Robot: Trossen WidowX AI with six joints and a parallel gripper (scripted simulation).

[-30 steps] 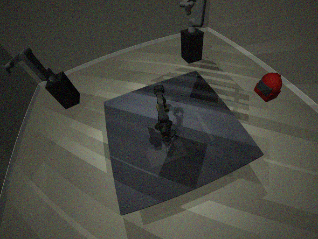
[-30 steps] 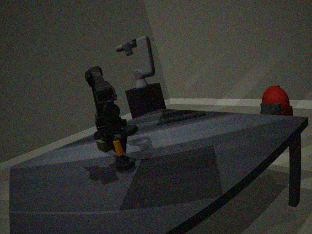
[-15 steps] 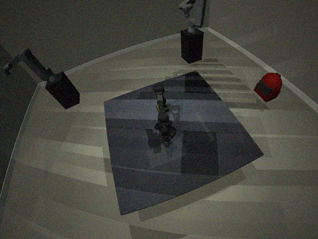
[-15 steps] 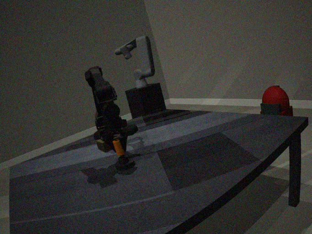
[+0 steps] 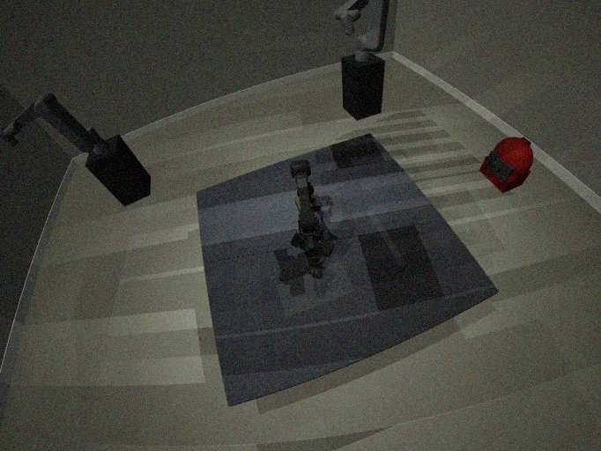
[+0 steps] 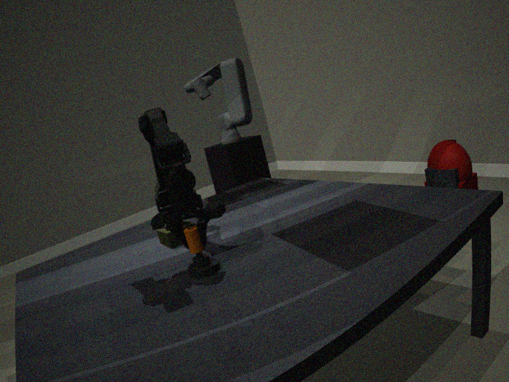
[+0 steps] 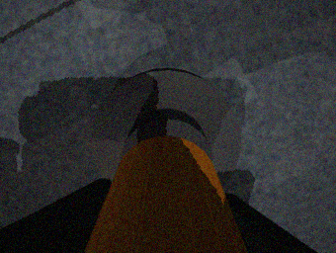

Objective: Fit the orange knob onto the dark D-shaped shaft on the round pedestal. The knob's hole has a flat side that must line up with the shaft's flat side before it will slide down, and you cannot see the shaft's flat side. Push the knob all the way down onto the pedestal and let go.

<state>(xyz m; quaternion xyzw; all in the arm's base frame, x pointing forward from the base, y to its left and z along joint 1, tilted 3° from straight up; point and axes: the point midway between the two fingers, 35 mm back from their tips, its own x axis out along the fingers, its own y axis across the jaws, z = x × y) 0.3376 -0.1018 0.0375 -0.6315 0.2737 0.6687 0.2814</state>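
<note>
My gripper tip is 2 cm below the orange knob. The rest, counted from my gripper tip: pedestal: 4 cm below.
</note>
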